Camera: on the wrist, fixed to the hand. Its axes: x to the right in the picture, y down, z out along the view.
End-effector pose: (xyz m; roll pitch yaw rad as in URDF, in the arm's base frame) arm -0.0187 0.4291 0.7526 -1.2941 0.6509 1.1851
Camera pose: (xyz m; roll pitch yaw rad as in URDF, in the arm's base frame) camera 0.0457 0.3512 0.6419 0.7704 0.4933 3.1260
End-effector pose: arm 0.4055 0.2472 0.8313 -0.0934 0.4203 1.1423
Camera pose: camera 0.3251 0.2567 0.7051 0.5476 -0.5203 2.4102
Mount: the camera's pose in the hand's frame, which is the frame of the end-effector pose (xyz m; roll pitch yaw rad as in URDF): 0.0289 0.0884 -0.1176 0.0633 -0.6871 1.5275
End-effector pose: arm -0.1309 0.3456 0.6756 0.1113 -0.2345 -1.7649
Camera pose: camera -0.0421 0.2741 0.5782 -0.2629 -0.7815 -0.0044
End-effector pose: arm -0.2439 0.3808 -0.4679 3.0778 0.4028 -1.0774
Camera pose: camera -0.2796 0.2767 -0.3661 2.7133 0.5826 -2.8877
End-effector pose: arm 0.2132 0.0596 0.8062 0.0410 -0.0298 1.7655
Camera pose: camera 0.1156 0.0732 0.6932 0.0258 -0.7290 -2.9652
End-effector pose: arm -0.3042 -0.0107 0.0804 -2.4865 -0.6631 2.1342
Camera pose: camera -0.1836 0.0638 0.1292 -1.8062 0.8430 1.7875
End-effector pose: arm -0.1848 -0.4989 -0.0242 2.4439 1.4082 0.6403
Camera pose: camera -0.0695 -0.4032 -0.0289 1.7693 0.0314 -0.9151
